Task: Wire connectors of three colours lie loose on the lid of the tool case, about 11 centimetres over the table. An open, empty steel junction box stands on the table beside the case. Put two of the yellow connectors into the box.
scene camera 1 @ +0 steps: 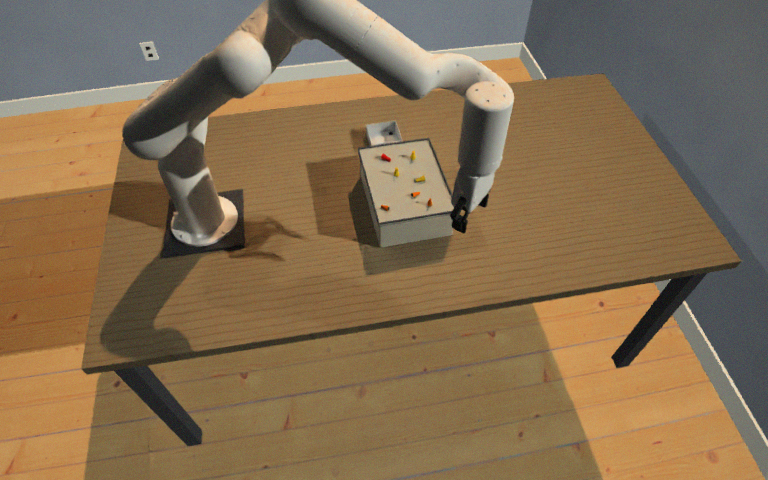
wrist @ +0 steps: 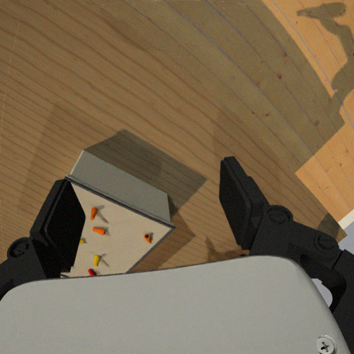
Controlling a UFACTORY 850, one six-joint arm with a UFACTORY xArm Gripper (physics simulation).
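Note:
Three yellow connectors (scene camera 1: 412,155) (scene camera 1: 396,172) (scene camera 1: 419,179) lie apart on the pale lid of the tool case (scene camera 1: 404,209) (wrist: 122,250). In the wrist view one yellow connector (wrist: 97,260) shows whole, and another yellow one (wrist: 81,241) is partly hidden by the left finger. The open steel junction box (scene camera 1: 381,127) stands behind the case in the scene view; it looks empty and does not show in the wrist view. My gripper (scene camera 1: 472,210) (wrist: 147,188) is open and empty, above and beside the case's front right corner in the scene view.
A red connector (scene camera 1: 386,157) (wrist: 92,272) lies on the lid near the yellow ones. Three orange connectors (scene camera 1: 415,194) (scene camera 1: 429,202) (scene camera 1: 385,207) lie toward its front. The case's raised sides stand on the wooden table (scene camera 1: 566,186). The arm's base is at the left.

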